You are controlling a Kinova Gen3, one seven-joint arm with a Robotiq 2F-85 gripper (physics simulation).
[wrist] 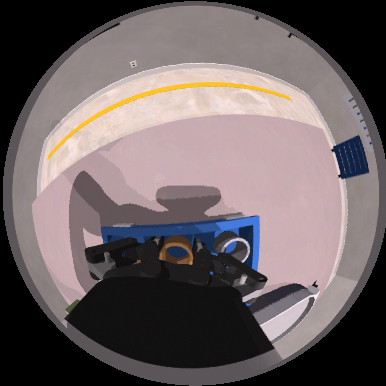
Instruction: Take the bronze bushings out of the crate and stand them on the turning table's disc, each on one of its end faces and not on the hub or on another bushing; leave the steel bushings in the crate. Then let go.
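Places are measured from the arm's base along level axes (x left, y back, z up), in millimetres.
Pixels of known places: gripper, fingertip midpoint: (177, 241).
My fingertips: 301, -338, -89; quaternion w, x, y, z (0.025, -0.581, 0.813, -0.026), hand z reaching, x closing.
Note:
Behind a point stands the place of what it marks, as x, y, z.
The blue crate (150, 231) @(325, -315, -54) lies low in the wrist view, partly hidden by the gripper. My gripper (177, 241) @(301, -338, -89) is shut on a bronze bushing (177, 240) @(308, -339, -71), with one finger on each side of it, at the crate. The bushing's round opening shows from above. A steel bushing (223, 240) @(297, -392, -71) is in the crate to the right, with its bright ring-shaped end up. A small orange-brown patch (138, 261) @(282, -281, -76) shows behind the left finger linkage; most of it is hidden. I cannot make out the turning table's disc or hub for certain.
A grey and white object (287, 319) @(-49, -570, -51) with a curved edge is at the lower right, close to the gripper body. A small green thing (72, 306) is at the lower left. A yellow line (200, 85) runs beyond the pink table top (280, 165) @(386, -537, -104). A dark blue slatted object (351, 157) is at the far right.

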